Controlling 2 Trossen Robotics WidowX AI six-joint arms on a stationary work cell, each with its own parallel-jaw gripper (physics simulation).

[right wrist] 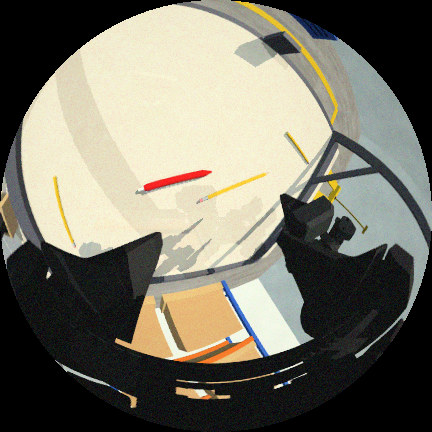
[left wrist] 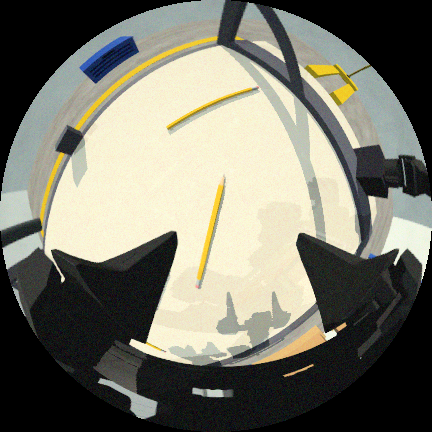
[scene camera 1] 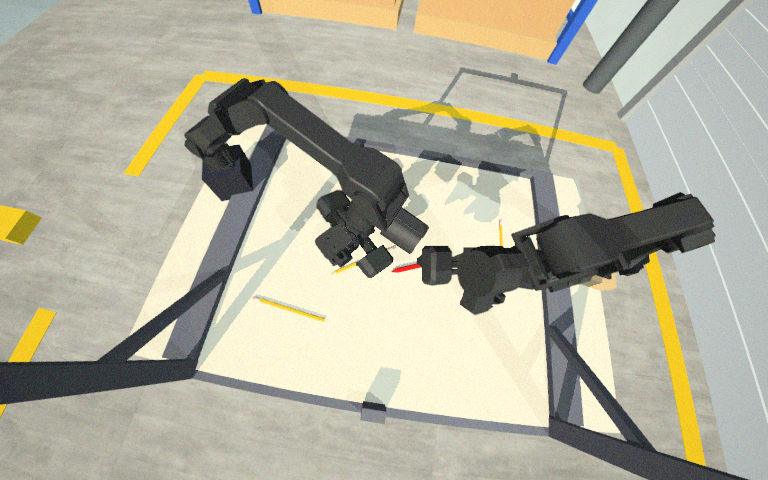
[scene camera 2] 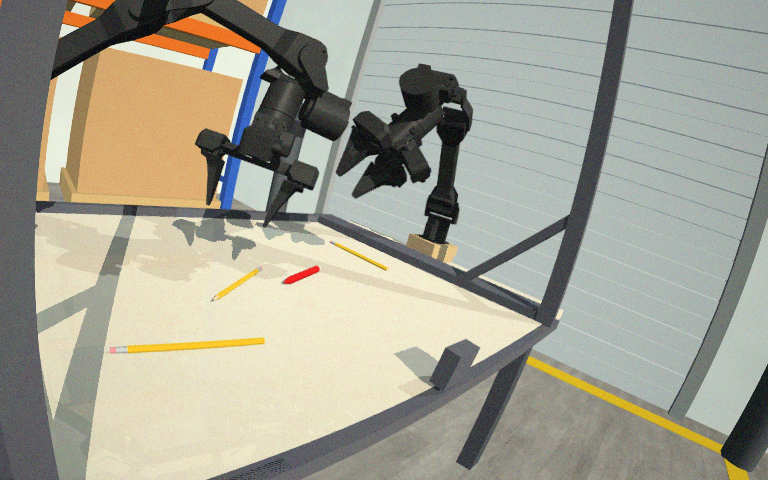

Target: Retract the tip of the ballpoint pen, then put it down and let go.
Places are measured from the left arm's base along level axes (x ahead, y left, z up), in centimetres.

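Where they show: left gripper, between the fingertips: [right wrist: 282,211] [left wrist: 240,238] [scene camera 2: 235,215]; right gripper, between the fingertips: [right wrist: 224,240] [scene camera 2: 345,186]; left arm's base, origin of its link: [left wrist: 384,171] [scene camera 1: 221,161]; right arm's base, origin of its link: [scene camera 2: 433,240].
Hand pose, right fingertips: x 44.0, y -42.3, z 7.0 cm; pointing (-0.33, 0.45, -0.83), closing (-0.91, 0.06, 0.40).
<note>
Each offset is from my right fingertips to the top centre of the thing.
The red ballpoint pen {dz -16.2, dx +0.6, dy +4.3 cm} [scene camera 1: 405,267] [scene camera 2: 301,275] [right wrist: 177,180] lies flat on the table. One end is red and pointed, the other has a short whitish-grey piece; whether the writing tip is out cannot be told. The pen's far part is hidden by the right gripper in scene camera 1. My right gripper [scene camera 2: 347,185] [right wrist: 224,240] is open and empty, well above the table, with the pen beyond its fingertips in the right wrist view. My left gripper [scene camera 2: 237,214] [left wrist: 240,238] is open and empty above the table, to the left of the pen in scene camera 2.
A yellow pencil {dz -16.8, dx -12.9, dy +9.2 cm} [scene camera 1: 344,267] [scene camera 2: 236,284] [left wrist: 211,230] [right wrist: 235,187] lies beside the pen. A second pencil {dz -17.0, dx -33.7, dy +1.5 cm} [scene camera 1: 289,308] [scene camera 2: 195,345] [left wrist: 212,106] and a third pencil {dz -17.0, dx +26.8, dy +3.0 cm} [scene camera 1: 500,233] [scene camera 2: 359,255] [right wrist: 65,212] lie farther away. A dark block {dz -11.9, dx -19.1, dy -25.2 cm} [scene camera 1: 373,411] [scene camera 2: 454,363] stands at the table edge.
</note>
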